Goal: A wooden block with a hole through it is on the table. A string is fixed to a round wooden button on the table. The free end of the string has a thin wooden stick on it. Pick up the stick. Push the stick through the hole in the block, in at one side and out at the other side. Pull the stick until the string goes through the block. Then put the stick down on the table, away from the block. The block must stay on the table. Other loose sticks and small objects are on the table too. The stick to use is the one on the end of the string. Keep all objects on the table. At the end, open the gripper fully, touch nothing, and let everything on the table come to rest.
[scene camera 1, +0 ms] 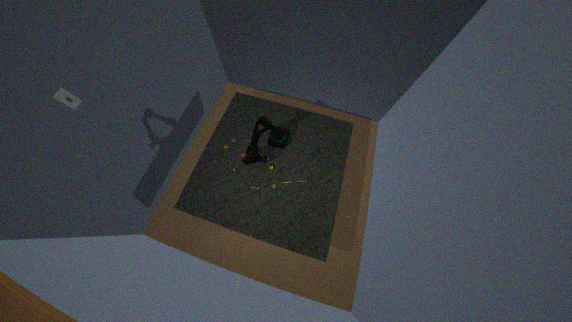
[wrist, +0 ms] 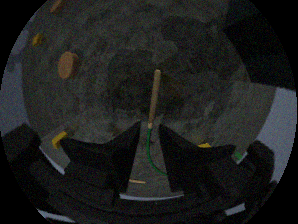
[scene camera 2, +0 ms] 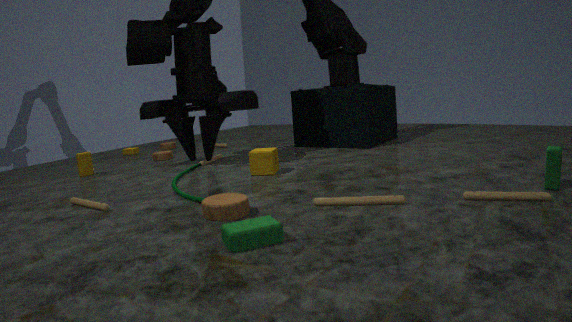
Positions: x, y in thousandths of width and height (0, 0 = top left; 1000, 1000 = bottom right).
I see my gripper (scene camera 2: 352, 498) and a yellow block (scene camera 2: 461, 502).
My gripper shows as well in the wrist view (wrist: 502, 560).
